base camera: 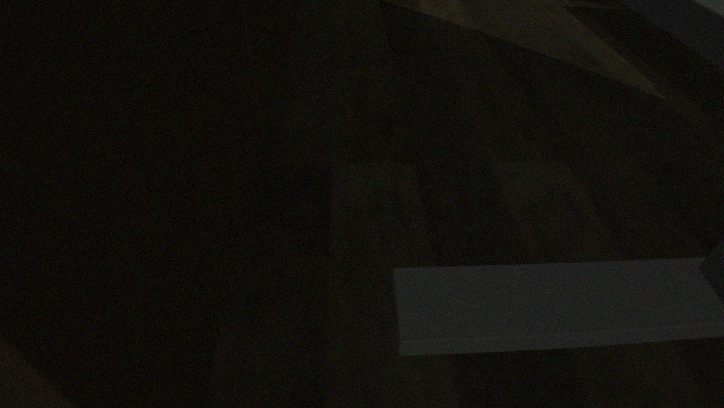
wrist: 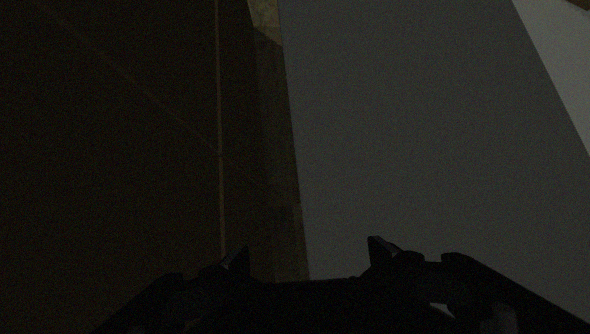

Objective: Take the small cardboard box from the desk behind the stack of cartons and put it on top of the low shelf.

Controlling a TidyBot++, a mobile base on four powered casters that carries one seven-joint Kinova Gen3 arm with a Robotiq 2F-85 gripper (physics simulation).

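Places are measured from the arm's base along level axes (x left, y back, z up), in millimetres.
Pixels of known places: gripper, fingertip midpoint: (wrist: pixel 308 254).
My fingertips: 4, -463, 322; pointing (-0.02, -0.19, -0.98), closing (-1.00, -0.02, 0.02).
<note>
Ahead of a thing's pixels: the offset from my fingertips to its top centre, as dx, dy, dz. "pt": to the spot under its first point. Level surfaces: height alone.
My gripper (wrist: pixel 308 254) is open and empty at the bottom of the wrist view, its two dark fingers wide apart. It is in front of the edge between a large dark brown face {pt +135, -84, +13} (wrist: pixel 125 150) on the left and a broad grey face (wrist: pixel 425 140) on the right. A corner of a brown object {pt -269, -203, +4} (wrist: pixel 582 3) shows at the top right, beside a lighter surface {dz +1} (wrist: pixel 560 50); too little shows to tell whether it is the small cardboard box. I cannot make out the low shelf for certain in either view. The picture is very dark.
In the base camera view a flat grey slab (base camera: pixel 547 304) lies low on the right, over dark plank flooring (base camera: pixel 537 202). A brown edge (base camera: pixel 22 382) shows at the lower left. A lit patch of floor {dz -719} (base camera: pixel 547 35) and a bluish-grey surface (base camera: pixel 678 30) show at the upper right.
</note>
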